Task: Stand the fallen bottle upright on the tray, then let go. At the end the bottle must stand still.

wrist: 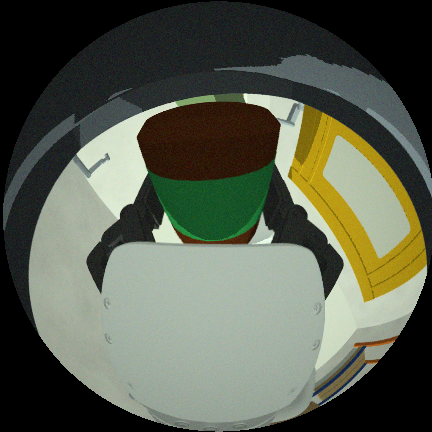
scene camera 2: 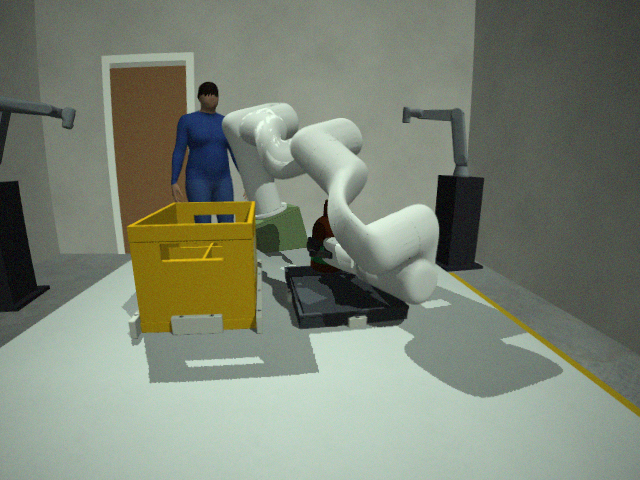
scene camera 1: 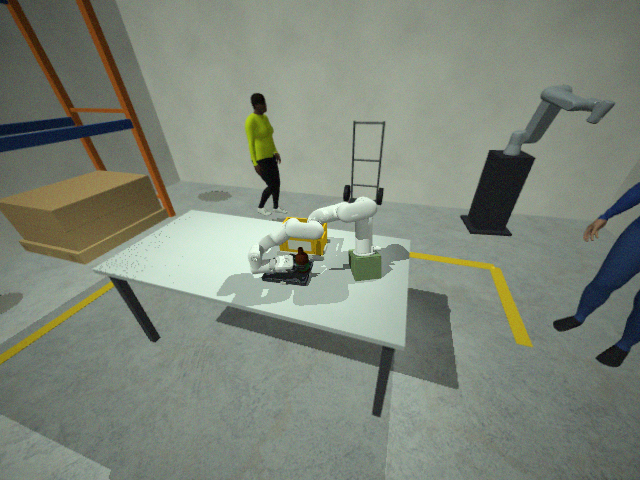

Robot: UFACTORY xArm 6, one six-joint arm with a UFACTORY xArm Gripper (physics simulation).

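Where they show: gripper, between the fingertips: (scene camera 2: 324, 242) (scene camera 1: 305, 262); arm's base, origin of its link: (scene camera 2: 268, 212) (scene camera 1: 364, 252).
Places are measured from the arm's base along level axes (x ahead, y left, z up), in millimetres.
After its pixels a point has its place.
The brown bottle with a green band (scene camera 1: 301, 256) {x 333, y 131, z 36 mm} (scene camera 2: 321, 228) {x 364, y 86, z 19 mm} (wrist: 212, 142) is upright, neck up, at the far end of the black tray (scene camera 1: 286, 281) {x 411, y 201, z -92 mm} (scene camera 2: 323, 319) {x 549, y 48, z -95 mm} (wrist: 215, 81) {x 306, y 91, z -94 mm} in scene camera 2. My gripper (scene camera 1: 300, 263) {x 324, y 104, z -23 mm} (scene camera 2: 320, 249) {x 324, y 104, z -23 mm} (wrist: 213, 173) {x 324, y 104, z -23 mm} is shut on the bottle, with one dark finger on each side of its lower body. The gripper reaches in low and nearly level over the tray. The bottle's base is low over the tray; whether it touches the tray floor is too small to tell. The arm hides part of the bottle in scene camera 2.
A yellow crate (scene camera 1: 314, 251) {x 302, y -50, z -57 mm} (scene camera 2: 206, 294) {x 528, y -137, z -46 mm} (wrist: 341, 225) {x 393, y -55, z 42 mm} stands beside the tray, on its left in scene camera 2. The green block (scene camera 1: 365, 266) {x -12, y 88, z -30 mm} (scene camera 2: 292, 227) {x 57, y 69, z -40 mm} under my arm's base stands beyond the tray there. The white table (scene camera 1: 180, 248) {x 1235, y -34, z -109 mm} (scene camera 2: 232, 423) {x 740, y -97, z -109 mm} carries them all.
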